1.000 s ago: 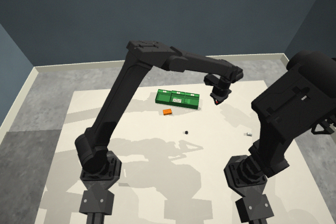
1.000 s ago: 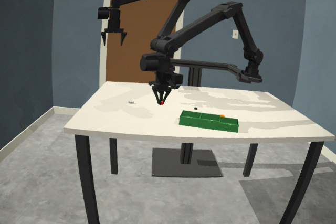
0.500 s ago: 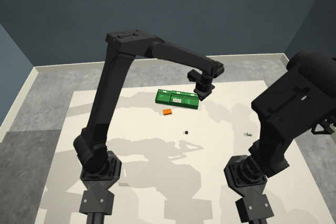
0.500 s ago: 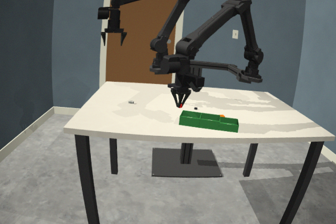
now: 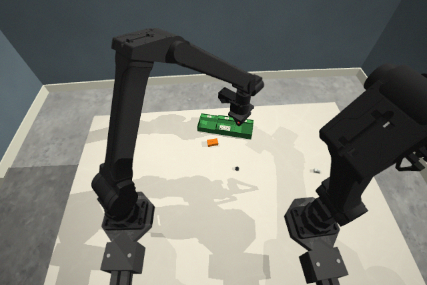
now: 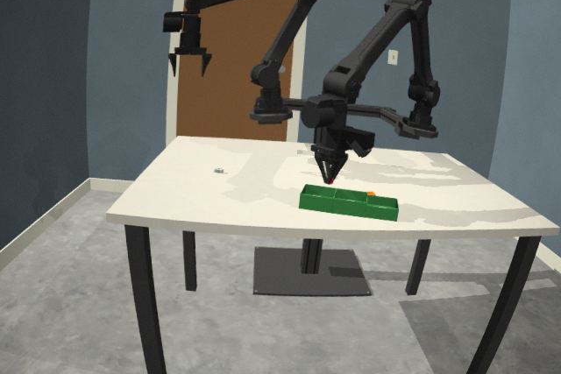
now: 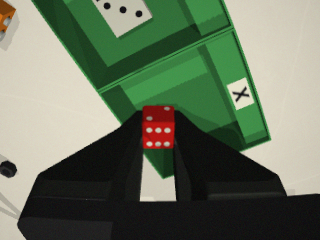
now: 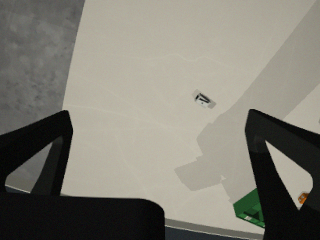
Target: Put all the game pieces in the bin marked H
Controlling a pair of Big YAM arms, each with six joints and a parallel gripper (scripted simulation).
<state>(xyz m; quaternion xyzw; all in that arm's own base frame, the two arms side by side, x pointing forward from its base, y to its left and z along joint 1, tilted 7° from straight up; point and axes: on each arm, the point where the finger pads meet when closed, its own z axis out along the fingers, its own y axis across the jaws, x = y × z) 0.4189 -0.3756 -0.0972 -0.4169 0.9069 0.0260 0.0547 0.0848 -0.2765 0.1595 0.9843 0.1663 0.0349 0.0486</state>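
Now: the green bin row 60 mm to the left of my left hand, 50 mm below it and 20 mm ahead of it. From my left hand the other things lie so: orange block: 110 mm to the left, 60 mm below, 60 mm behind; then red die: right at my left hand; then white domino: 60 mm to the left, 60 mm below, 10 mm ahead.
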